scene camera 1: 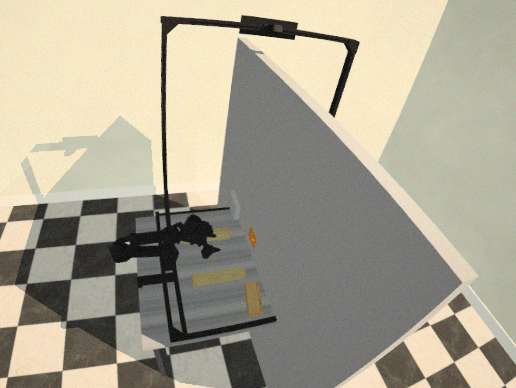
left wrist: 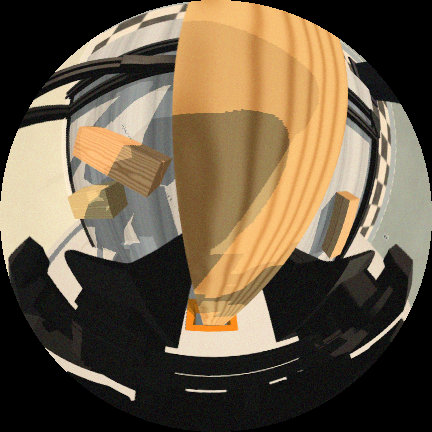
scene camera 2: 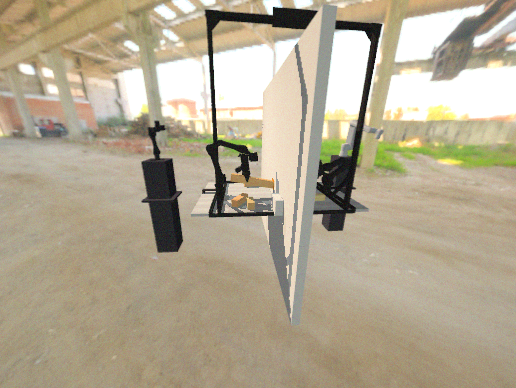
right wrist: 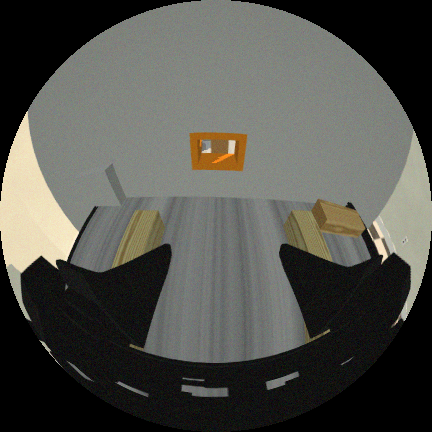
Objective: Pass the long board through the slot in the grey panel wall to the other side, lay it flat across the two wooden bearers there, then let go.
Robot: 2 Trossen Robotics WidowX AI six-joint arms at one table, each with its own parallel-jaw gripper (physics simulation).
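Frame: origin at the left arm's base, x ahead, y left, z up, level; millimetres.
Seen in the pictures: left gripper, between the fingertips: (scene camera 2: 247, 181); right gripper, between the fingertips: (scene camera 1: 218, 243) (right wrist: 227, 250); right arm's base, origin of its link: (scene camera 1: 168, 265) (scene camera 2: 326, 191).
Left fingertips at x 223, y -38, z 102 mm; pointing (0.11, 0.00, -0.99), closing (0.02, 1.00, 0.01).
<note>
A point is followed by its place in that frame.
The long board (scene camera 2: 257, 182) {x 304, y -57, z 99 mm} (left wrist: 250, 150) is held above the table in my left gripper (scene camera 2: 246, 178) {x 223, y -38, z 102 mm} (left wrist: 224, 232) {x 223, y -38, z 102 mm}, which is shut on it. The board's far end lines up with the orange-rimmed slot (left wrist: 212, 328) {x 431, y -42, z 113 mm} (right wrist: 218, 136) {x 485, y -43, z 111 mm} (scene camera 1: 252, 237) {x 473, y -62, z 59 mm} in the panel wall (scene camera 1: 325, 200) {x 482, y 352, z 698 mm} (scene camera 2: 285, 125) {x 433, y -349, z 522 mm} (right wrist: 215, 75) {x 482, y -49, z 217 mm}. A brown end face shows through the opening in the right wrist view; how far in it reaches I cannot tell. My right gripper (scene camera 1: 215, 242) {x 663, y -35, z 82 mm} (right wrist: 227, 250) {x 663, y -35, z 82 mm} is open and empty on the other side, facing the slot, above two wooden bearers (scene camera 1: 220, 277) {x 683, y 125, z 23 mm} (right wrist: 140, 235) {x 618, y -147, z 25 mm}.
A loose wooden block (scene camera 1: 253, 299) {x 562, y 267, z 19 mm} (right wrist: 340, 220) {x 576, y 218, z 19 mm} lies beside a bearer near the wall. On the left arm's side lie more blocks (left wrist: 120, 157) {x 171, y -159, z 31 mm} (left wrist: 97, 201) {x 228, y -220, z 31 mm} (left wrist: 340, 225) {x 273, y 224, z 19 mm}. A pale block (scene camera 2: 278, 205) {x 402, y -415, z 47 mm} stands against the wall. A black gantry frame (scene camera 1: 164, 125) {x 885, y -344, z 563 mm} (scene camera 2: 212, 90) {x 28, y -379, z 686 mm} spans the table.
</note>
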